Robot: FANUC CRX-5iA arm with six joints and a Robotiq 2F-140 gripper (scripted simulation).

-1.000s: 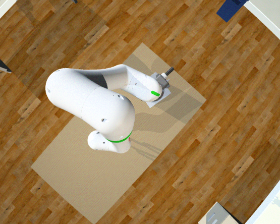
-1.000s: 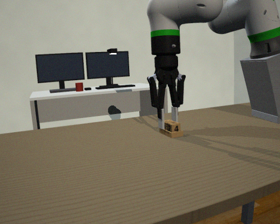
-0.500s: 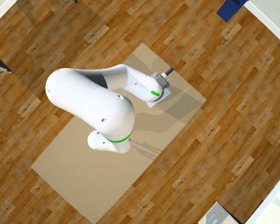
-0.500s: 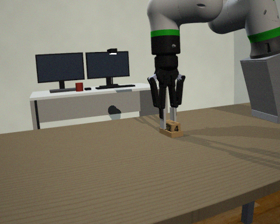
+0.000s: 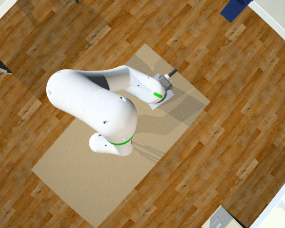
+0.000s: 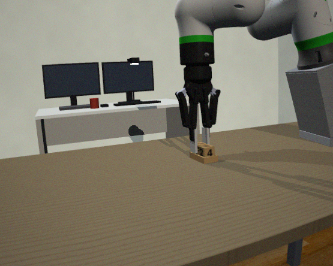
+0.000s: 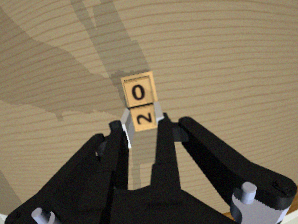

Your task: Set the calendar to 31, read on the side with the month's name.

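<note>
The small wooden tray is 20 mm to the left of my hand and 40 mm below it. From my hand the other things lie so: wooden number cube: 30 mm below.
</note>
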